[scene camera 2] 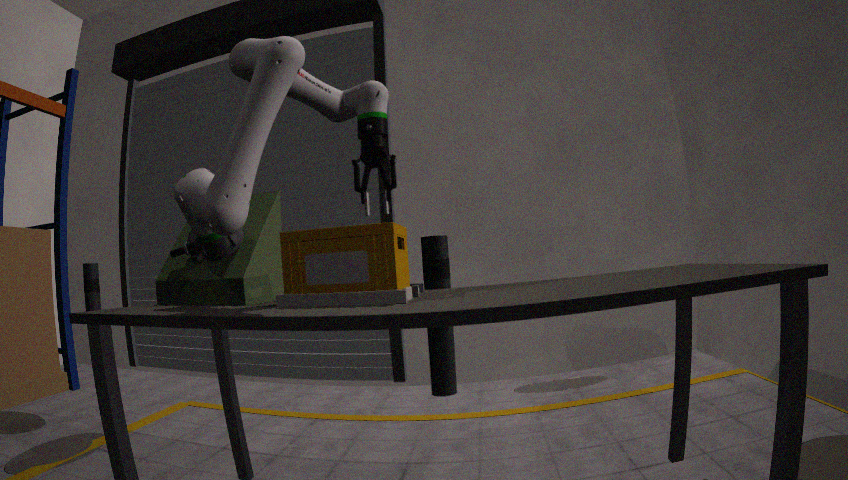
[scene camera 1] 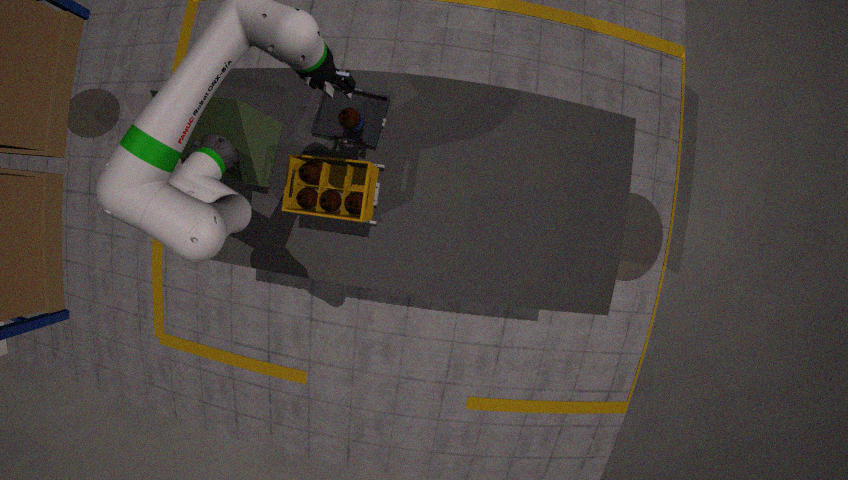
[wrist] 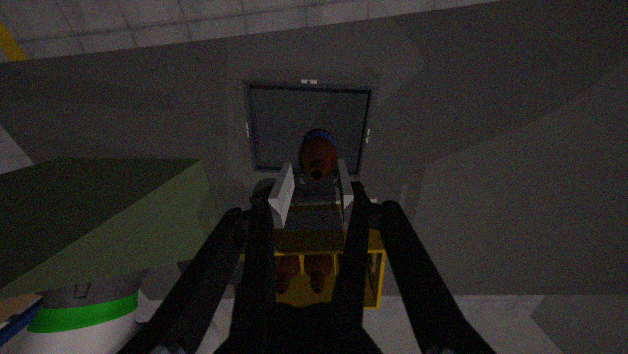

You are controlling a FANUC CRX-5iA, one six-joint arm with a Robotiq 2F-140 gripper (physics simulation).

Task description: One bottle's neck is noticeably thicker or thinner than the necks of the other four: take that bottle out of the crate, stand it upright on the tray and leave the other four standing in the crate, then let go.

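Pixels of known places: gripper, between the fingertips: (scene camera 2: 377, 214) (scene camera 1: 341, 94) (wrist: 315, 173); arm's base, origin of its link: (scene camera 2: 223, 242) (scene camera 1: 220, 150) (wrist: 106, 261).
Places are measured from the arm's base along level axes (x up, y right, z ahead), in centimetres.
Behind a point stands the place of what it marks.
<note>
A brown bottle with a blue band (scene camera 1: 349, 118) @(x -5.3, y -10.1, z 45.9 cm) (wrist: 318, 150) @(x -6.0, y -13.6, z 45.5 cm) stands upright on the dark tray (scene camera 1: 327, 118) @(x -17.3, y -13.6, z 34.3 cm) (wrist: 310, 100) @(x -17.2, y -20.8, z 44.9 cm), its mouth facing up. It is hidden in scene camera 2. My gripper (scene camera 1: 339, 92) @(x 5.7, y -15.1, z 45.6 cm) (scene camera 2: 377, 208) @(x 5.7, y -15.1, z 45.6 cm) (wrist: 315, 173) @(x 5.7, y -15.1, z 45.6 cm) is partly open and empty, above the bottle and apart from it. The yellow crate (scene camera 1: 327, 215) @(x -0.4, y 22.0, z 41.6 cm) (scene camera 2: 291, 255) @(x -5.8, y 21.0, z 28.3 cm) (wrist: 380, 280) @(x -0.2, y 13.7, z 53.4 cm) stands beside the tray. Several brown bottles stand in it: one (scene camera 1: 310, 171) @(x -4.3, y 7.7, z 33.8 cm) in the tray-side row, the others (scene camera 1: 306, 198) @(x -3.3, y 16.7, z 33.1 cm) (scene camera 1: 330, 201) @(x -3.6, y 17.5, z 41.4 cm) (scene camera 1: 355, 203) @(x -2.5, y 18.0, z 50.0 cm) in the far row. Two tray-side compartments are empty. Neck thickness is too dark to compare.
The green sloped block (scene camera 1: 258, 136) @(x -1.8, y -4.5, z 14.4 cm) (scene camera 2: 261, 249) @(x -2.8, y 1.1, z 13.4 cm) (wrist: 150, 225) @(x 0.4, y -7.5, z 15.0 cm) stands on the table (scene camera 2: 595, 288) @(x -17.7, y 34.6, z 94.2 cm) (scene camera 1: 505, 208) @(x -17.7, y 17.7, z 100.2 cm), left of the tray and crate. A dark post (scene camera 2: 436, 261) shows behind the crate's right side. Brown boxes (scene camera 1: 29, 237) (scene camera 2: 26, 315) are at the far left.
</note>
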